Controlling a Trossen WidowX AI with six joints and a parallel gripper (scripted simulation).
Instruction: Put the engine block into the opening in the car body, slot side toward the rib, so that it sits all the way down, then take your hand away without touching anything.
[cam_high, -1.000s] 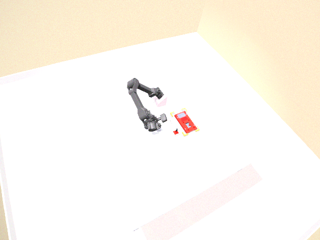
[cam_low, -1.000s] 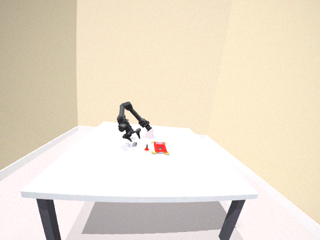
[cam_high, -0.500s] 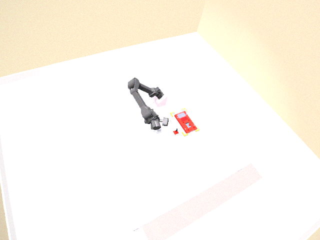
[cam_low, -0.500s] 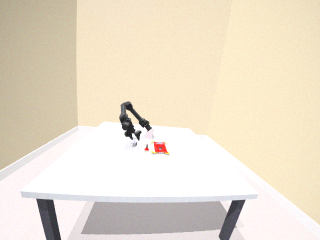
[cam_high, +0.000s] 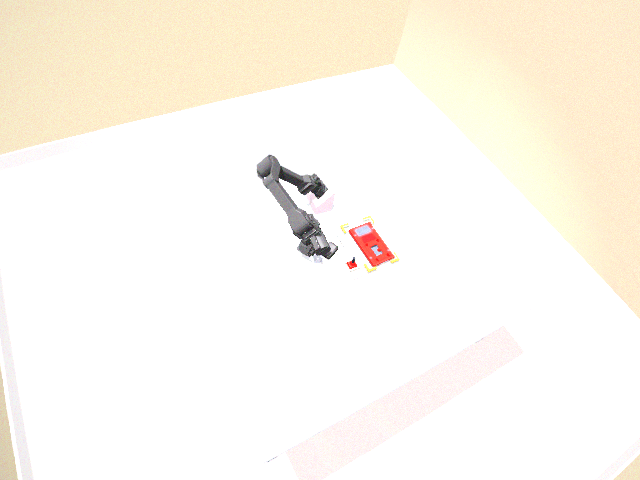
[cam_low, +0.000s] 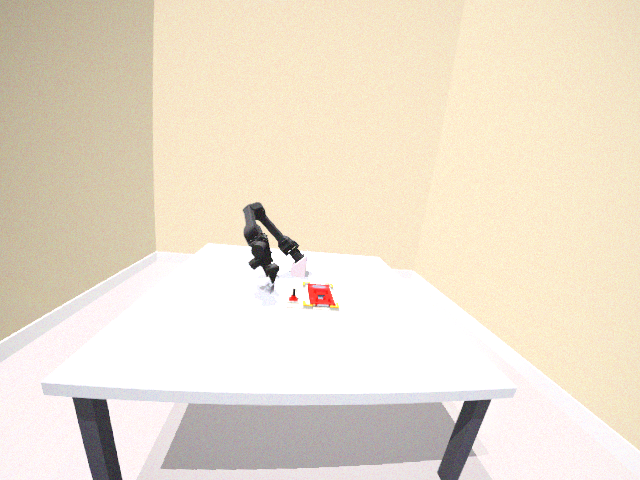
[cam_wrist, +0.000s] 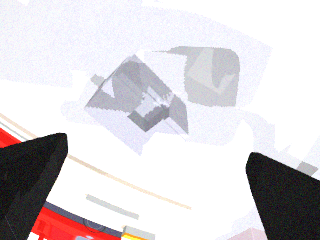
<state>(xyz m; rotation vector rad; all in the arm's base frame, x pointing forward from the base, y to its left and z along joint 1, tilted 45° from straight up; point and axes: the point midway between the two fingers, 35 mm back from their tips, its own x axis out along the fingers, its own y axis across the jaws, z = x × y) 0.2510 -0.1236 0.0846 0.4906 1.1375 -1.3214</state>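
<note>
My gripper tip is 3 cm above the engine block and 1 cm short of it.
</note>
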